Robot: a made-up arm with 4 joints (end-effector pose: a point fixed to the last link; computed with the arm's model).
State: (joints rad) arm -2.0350 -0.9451 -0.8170 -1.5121
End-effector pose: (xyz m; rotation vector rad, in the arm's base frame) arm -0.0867 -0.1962 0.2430 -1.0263 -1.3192 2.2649
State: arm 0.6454 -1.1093 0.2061 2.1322
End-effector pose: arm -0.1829 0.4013 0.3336 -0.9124 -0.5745 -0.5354
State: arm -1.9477 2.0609 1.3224 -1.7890
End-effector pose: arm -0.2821 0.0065 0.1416 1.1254 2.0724 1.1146
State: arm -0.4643 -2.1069 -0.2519 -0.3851
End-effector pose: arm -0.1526 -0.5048 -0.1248 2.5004 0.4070 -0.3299
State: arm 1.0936 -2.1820 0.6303 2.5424
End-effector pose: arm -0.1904 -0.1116 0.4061 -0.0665 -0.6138 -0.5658
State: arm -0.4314 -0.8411 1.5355 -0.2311
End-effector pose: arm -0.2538 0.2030 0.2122 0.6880 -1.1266 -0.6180
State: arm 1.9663 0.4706 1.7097 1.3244
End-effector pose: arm 0.5230 0.6348 0.4259 0.0636 1.8733 1.5587
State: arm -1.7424 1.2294 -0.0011 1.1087
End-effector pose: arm -0.7801 0.4952 0.3827 -1.6125 0.8149 1.9159
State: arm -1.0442 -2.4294 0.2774 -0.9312
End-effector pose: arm -0.4515 -0.2210 0.0511 -2.4657 0.4334 1.7508
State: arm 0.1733 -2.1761 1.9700 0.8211
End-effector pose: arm -0.1023 -0.2693 0.4149 1.0438 -0.2431 -1.9966
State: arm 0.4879 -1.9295 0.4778 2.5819
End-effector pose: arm -0.0647 0.0469 0.4542 -0.5282 -0.1578 -0.5184
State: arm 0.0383 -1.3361 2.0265 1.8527
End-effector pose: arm 0.2464 0.1069 0.5744 -0.2860 0.0246 -2.0469
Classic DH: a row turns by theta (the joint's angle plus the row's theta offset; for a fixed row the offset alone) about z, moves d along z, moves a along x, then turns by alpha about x. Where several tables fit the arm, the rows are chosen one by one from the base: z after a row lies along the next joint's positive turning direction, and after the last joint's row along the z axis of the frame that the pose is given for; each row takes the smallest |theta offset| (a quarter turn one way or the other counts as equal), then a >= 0, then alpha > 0; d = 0 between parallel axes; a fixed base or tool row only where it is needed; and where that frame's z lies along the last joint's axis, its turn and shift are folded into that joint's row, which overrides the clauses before.
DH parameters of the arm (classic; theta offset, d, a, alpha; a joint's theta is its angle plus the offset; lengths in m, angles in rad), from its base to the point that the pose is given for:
base (fixed): 0 0.1562 0 1.5708
joint 1: -1.5708 -0.0239 0.2685 1.5708
joint 2: 0 -0.0647 -0.1523 -1.5708
joint 3: 0 -0.3443 0.0321 1.5708
joint 4: -1.5708 0.1548 0.0149 1.5708
tool (fixed): -1.5708 0.3514 0 0

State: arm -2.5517 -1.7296 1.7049 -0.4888
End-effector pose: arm 0.1237 0.0322 0.3259 -0.5576 0.2306 -1.5567
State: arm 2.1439 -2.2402 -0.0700 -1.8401
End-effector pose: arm 0.3046 -0.0180 0.2367 -1.1837 -1.1641 -2.2137
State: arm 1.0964 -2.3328 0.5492 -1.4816
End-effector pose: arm 0.2588 -0.0335 -0.0606 -2.1094 0.1143 -0.9562
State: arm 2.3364 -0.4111 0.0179 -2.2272
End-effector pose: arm 0.2930 0.1100 0.3187 1.1074 -0.6866 2.6538
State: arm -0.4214 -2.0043 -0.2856 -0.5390
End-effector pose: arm -0.1288 -0.4694 -0.1171 2.5552 0.4448 -0.2833
